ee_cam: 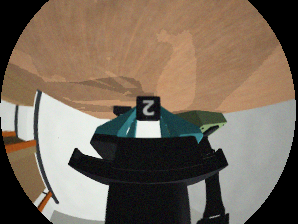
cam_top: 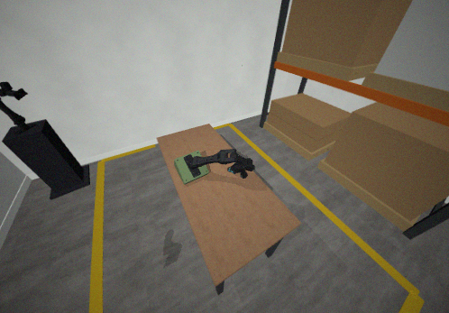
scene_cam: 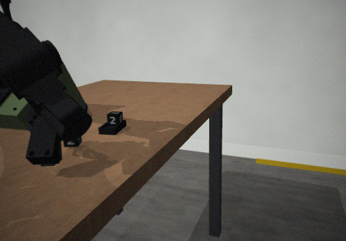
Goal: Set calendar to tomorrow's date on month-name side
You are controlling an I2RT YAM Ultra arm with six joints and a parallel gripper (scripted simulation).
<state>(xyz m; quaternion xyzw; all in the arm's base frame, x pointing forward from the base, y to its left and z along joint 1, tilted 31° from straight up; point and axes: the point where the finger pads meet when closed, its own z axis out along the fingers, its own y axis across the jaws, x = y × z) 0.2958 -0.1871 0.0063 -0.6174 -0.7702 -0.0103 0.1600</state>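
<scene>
My hand is 10 mm to the right of the black cube and 10 mm above it. From my hand the other things lie so: black tray (140 mm to the left, 30 mm ahead, 20 mm below).
</scene>
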